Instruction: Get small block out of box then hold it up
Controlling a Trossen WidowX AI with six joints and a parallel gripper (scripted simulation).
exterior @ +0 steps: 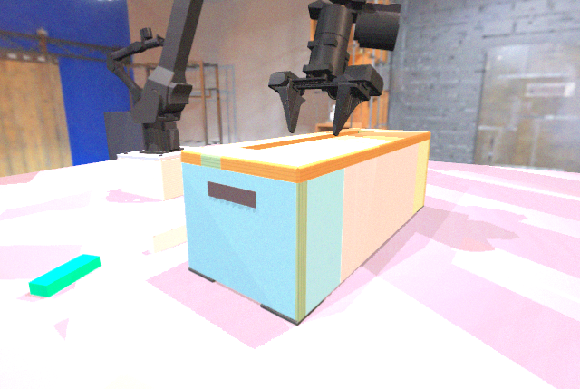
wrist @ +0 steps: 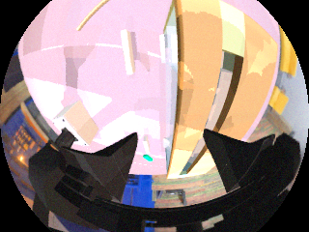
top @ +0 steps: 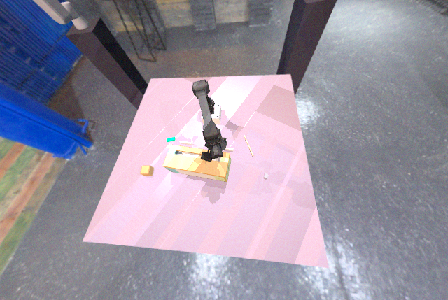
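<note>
Now: gripper tip 70 mm above the box, 60 mm to the left of it and 20 mm short of it. Round my gripper tip: small grey piece: 330 mm to the left, 170 mm ahead, 120 mm below; green bar: 300 mm to the right, 170 mm behind, 120 mm below; thin stick: 260 mm to the left, 120 mm below, 50 mm behind.
</note>
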